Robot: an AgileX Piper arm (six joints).
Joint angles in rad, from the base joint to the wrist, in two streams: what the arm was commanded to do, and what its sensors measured. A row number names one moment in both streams.
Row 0, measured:
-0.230, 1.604, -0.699, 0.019, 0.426, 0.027
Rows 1 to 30, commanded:
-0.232, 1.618, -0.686, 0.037, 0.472, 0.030
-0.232, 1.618, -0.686, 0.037, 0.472, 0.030
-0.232, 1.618, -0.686, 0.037, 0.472, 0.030
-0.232, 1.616, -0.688, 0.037, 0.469, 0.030
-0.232, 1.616, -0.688, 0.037, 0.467, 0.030
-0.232, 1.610, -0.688, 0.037, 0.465, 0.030
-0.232, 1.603, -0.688, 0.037, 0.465, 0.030
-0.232, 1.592, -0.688, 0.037, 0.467, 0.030
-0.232, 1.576, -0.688, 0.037, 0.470, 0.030
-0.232, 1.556, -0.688, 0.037, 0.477, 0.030
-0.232, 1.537, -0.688, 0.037, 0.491, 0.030
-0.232, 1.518, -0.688, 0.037, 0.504, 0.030
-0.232, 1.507, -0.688, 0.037, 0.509, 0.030
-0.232, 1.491, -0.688, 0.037, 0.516, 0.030
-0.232, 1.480, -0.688, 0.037, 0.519, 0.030
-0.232, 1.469, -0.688, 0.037, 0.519, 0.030
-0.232, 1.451, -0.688, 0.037, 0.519, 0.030
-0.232, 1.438, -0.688, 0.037, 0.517, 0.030
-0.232, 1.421, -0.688, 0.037, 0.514, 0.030
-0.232, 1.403, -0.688, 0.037, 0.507, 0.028
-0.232, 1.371, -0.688, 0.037, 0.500, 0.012
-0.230, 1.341, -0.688, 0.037, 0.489, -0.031
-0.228, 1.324, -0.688, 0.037, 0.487, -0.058
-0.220, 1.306, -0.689, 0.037, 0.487, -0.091
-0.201, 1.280, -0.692, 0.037, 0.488, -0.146
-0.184, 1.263, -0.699, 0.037, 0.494, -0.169
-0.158, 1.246, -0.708, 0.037, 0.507, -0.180
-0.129, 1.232, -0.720, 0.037, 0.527, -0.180
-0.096, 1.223, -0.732, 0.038, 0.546, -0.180
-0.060, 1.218, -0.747, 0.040, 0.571, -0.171
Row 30, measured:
-0.159, 1.260, -0.705, 0.042, 0.494, -0.141
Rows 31 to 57, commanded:
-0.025, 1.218, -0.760, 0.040, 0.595, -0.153
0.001, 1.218, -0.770, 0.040, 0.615, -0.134
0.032, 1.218, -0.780, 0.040, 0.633, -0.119
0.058, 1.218, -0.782, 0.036, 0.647, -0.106
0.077, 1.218, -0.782, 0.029, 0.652, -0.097
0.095, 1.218, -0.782, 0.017, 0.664, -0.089
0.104, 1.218, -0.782, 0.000, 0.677, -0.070
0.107, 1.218, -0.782, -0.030, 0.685, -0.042
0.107, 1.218, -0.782, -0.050, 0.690, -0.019
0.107, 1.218, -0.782, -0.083, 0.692, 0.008
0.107, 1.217, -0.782, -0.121, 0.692, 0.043
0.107, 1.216, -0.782, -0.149, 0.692, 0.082
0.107, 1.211, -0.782, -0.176, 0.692, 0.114
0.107, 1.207, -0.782, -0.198, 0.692, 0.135
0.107, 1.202, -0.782, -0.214, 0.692, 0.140
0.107, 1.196, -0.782, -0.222, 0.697, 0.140
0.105, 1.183, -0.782, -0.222, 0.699, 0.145
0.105, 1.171, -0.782, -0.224, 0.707, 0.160
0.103, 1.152, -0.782, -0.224, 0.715, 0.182
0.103, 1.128, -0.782, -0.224, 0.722, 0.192
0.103, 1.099, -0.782, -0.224, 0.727, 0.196
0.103, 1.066, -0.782, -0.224, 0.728, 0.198
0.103, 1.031, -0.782, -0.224, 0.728, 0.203
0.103, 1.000, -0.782, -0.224, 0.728, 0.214
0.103, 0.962, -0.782, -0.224, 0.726, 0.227
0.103, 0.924, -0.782, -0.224, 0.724, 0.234
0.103, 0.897, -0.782, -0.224, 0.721, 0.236
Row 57, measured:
0.104, 1.016, -0.778, -0.213, 0.701, 0.207
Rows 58 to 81, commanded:
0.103, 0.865, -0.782, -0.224, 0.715, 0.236
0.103, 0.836, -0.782, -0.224, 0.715, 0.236
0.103, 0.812, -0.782, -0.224, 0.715, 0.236
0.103, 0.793, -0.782, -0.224, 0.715, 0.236
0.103, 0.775, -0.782, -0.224, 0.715, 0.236
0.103, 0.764, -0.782, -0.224, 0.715, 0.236
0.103, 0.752, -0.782, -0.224, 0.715, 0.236
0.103, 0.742, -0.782, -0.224, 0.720, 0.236
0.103, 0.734, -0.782, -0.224, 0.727, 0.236
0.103, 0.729, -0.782, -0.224, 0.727, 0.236
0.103, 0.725, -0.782, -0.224, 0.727, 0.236
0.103, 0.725, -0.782, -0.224, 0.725, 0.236
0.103, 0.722, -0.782, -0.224, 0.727, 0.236
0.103, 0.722, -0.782, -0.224, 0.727, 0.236
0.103, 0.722, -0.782, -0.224, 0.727, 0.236
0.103, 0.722, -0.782, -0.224, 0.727, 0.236
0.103, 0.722, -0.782, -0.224, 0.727, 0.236
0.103, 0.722, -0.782, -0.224, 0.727, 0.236
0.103, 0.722, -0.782, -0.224, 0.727, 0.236
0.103, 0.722, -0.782, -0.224, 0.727, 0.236
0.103, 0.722, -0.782, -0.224, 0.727, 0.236
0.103, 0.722, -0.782, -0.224, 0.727, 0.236
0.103, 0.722, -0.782, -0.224, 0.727, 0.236
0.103, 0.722, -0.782, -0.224, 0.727, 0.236
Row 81, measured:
0.104, 0.731, -0.778, -0.215, 0.708, 0.230
